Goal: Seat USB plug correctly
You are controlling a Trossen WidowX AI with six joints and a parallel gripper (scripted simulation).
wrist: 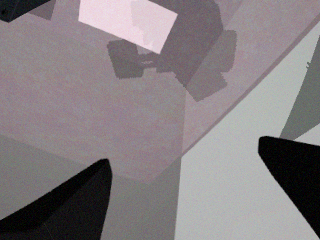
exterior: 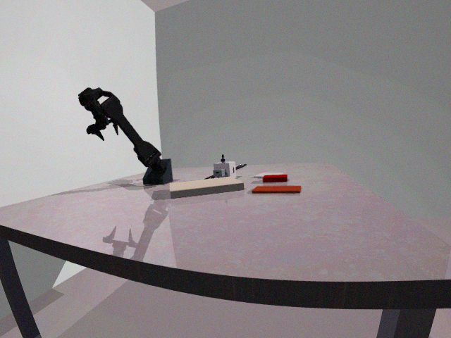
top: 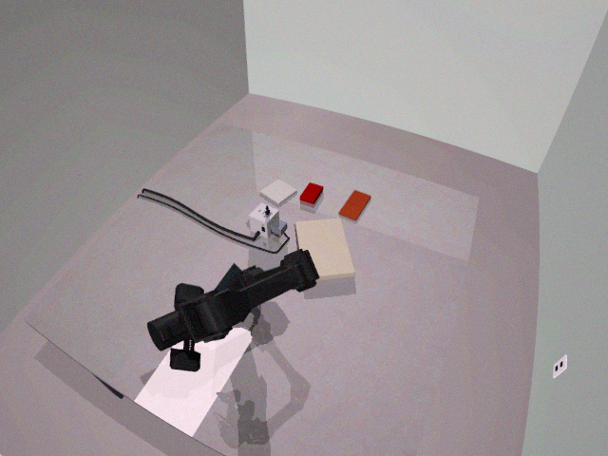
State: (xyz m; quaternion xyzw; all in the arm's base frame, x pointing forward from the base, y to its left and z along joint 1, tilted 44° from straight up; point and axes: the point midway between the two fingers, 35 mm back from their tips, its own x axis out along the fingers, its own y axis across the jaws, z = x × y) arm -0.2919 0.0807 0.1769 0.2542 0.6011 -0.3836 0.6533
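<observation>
Right now my gripper tip is 58 cm short of the dark USB plug, 13 cm to the right of it and 16 cm above it. Round my gripper tip: flat orange block (85 cm ahead, 8 cm to the right, 24 cm below); small red block (82 cm ahead, 9 cm to the left, 24 cm below); beige board (59 cm ahead, 8 cm to the right, 23 cm below).
</observation>
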